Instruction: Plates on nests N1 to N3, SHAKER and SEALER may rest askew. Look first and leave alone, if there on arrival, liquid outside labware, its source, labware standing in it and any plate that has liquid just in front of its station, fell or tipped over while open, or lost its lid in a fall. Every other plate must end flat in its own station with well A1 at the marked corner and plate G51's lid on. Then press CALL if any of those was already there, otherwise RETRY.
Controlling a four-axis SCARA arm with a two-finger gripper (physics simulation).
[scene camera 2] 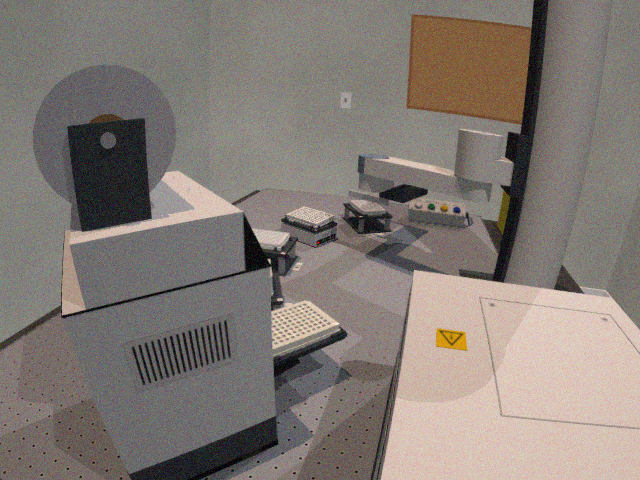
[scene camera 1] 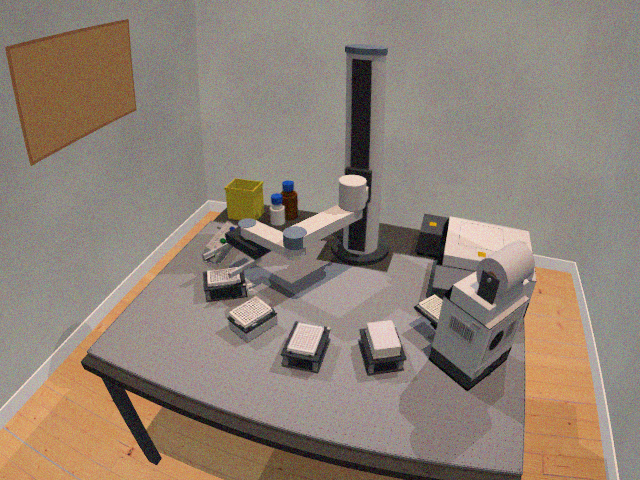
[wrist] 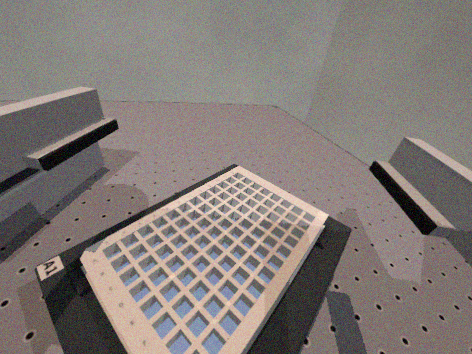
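Seen in the pictures: gripper, fingertip midpoint: (scene camera 1: 216, 266) (wrist: 244, 129); arm's base at its link origin: (scene camera 1: 360, 248).
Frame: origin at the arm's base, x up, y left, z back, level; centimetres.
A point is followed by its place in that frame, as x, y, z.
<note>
My gripper (scene camera 1: 230, 259) (wrist: 244, 129) @[13.8, -42.3, -48.8] is open and empty, its fingers wide apart above and beyond a white well plate (scene camera 1: 223, 277) @[8.4, -40.5, -47.9] (scene camera 2: 368, 207) @[8.3, -39.4, -46.1] (wrist: 210, 250) @[8.1, -40.2, -46.0] on the far-left dark nest (scene camera 1: 226, 293) @[1.7, -39.6, -48.9]. In the wrist view the plate's cut corner is beside the nest's A1 mark (wrist: 50, 267) @[7.1, -32.0, -47.4]. Another well plate (scene camera 1: 251, 312) @[8.4, -21.9, -62.4] (scene camera 2: 309, 218) @[8.3, -19.8, -61.0] lies on the shaker (scene camera 2: 323, 238) @[3.3, -18.0, -55.9]. One (scene camera 1: 306, 338) @[8.9, 0.0, -68.5] (scene camera 2: 272, 238) @[8.9, 0.4, -64.5] lies on the front-middle nest. A taller plate with a plain white top (scene camera 1: 383, 338) @[11.2, 23.5, -63.8] is on the nest to its right. A well plate (scene camera 1: 430, 307) @[12.4, 35.9, -46.2] (scene camera 2: 305, 325) @[12.5, 38.5, -43.5] lies on the sealer's tray. Plate names are unreadable.
The sealer (scene camera 1: 473, 330) @[24.7, 50.1, -68.3] (scene camera 2: 170, 351) @[22.6, 61.1, -49.3] stands at the right. A button box (scene camera 2: 438, 212) @[6.4, -52.1, -21.1] is behind the far-left nest. A yellow bin (scene camera 1: 244, 200) @[11.4, -58.2, 6.5], a white bottle (scene camera 1: 277, 212) @[7.1, -41.6, 7.4] and a brown bottle (scene camera 1: 290, 204) @[8.7, -37.6, 13.9] stand at the back. A large white housing (scene camera 1: 485, 240) @[23.3, 52.9, -14.6] (scene camera 2: 516, 444) @[23.3, 63.5, -20.3] is at back right.
</note>
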